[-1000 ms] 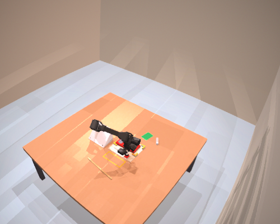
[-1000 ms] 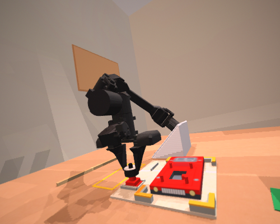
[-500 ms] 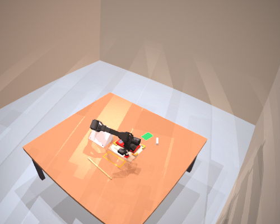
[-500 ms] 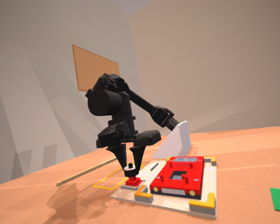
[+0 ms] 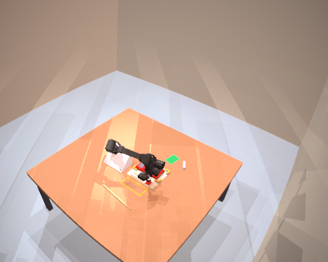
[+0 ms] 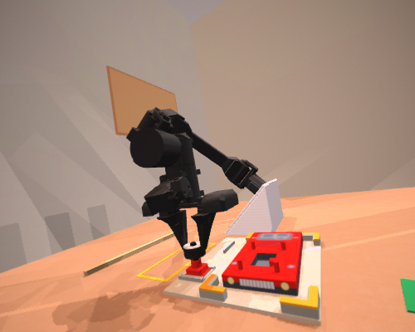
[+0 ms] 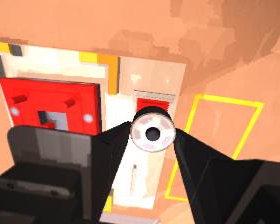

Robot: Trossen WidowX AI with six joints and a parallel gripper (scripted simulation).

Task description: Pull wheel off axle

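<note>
Now: gripper tip 10 mm above the black axle. From my gripper tip the other things lie so: thin wooden stick (260 mm to the right, 60 mm behind, 40 mm below); then green circuit board (330 mm to the left, 50 mm below, 40 mm behind); then black wheel (right at my gripper tip).
</note>
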